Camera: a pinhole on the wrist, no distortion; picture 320 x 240 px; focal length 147.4 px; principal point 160.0 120.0 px. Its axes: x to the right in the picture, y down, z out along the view. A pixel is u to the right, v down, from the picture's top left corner.
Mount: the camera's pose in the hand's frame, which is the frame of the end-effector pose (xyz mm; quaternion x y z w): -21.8 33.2 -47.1 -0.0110 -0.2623 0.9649 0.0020
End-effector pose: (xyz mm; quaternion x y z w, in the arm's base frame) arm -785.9 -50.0 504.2 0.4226 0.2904 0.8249 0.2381
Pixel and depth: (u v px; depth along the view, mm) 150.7 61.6 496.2
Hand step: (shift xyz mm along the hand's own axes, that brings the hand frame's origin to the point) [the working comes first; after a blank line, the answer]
In the camera's frame: -31.3 -196.6 496.2

-1.9 -48.7 480.9
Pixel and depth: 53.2 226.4 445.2
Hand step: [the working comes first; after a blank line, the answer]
In the camera's frame: -322.6 321.4 445.2

291.4 -472.4 180.5
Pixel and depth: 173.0 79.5 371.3
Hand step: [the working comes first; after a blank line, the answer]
In the camera's frame: 32.7 -102.0 371.3

-63.0 -66.4 324.0
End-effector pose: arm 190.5 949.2 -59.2 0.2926 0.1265 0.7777 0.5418
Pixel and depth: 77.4 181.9 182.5
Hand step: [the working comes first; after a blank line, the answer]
In the camera's frame: -102.3 76.6 182.5

76.5 -126.3 73.5
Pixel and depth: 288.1 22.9 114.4
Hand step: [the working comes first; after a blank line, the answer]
In the camera's frame: 99.4 -75.4 114.4

-123.9 41.2 87.7
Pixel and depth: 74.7 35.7 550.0
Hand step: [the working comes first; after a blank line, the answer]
In the camera's frame: -318.3 -314.6 550.0

283.6 23.0 592.7
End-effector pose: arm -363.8 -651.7 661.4 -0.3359 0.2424 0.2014 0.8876
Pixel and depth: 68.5 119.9 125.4
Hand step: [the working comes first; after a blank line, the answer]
In the camera's frame: -77.8 -0.1 125.4

53.2 -30.9 62.6
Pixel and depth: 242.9 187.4 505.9
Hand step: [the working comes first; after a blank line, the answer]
In the camera's frame: 284.5 231.3 505.9

-317.1 -419.6 266.2
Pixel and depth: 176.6 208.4 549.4
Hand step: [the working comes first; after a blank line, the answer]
In the camera's frame: 61.9 329.5 549.4

-95.3 -528.4 258.5
